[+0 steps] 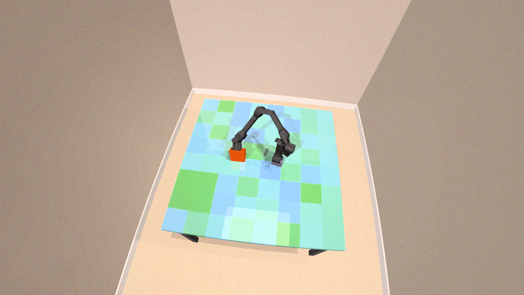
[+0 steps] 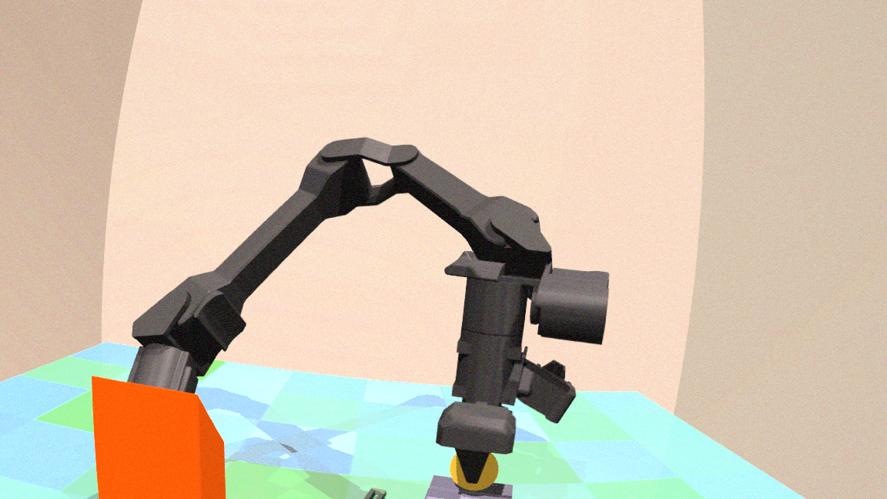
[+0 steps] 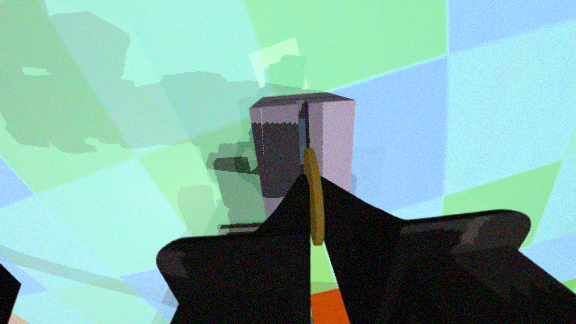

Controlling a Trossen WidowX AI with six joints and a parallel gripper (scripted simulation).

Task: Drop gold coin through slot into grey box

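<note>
Right now the gold coin is right at my gripper tip.
</note>
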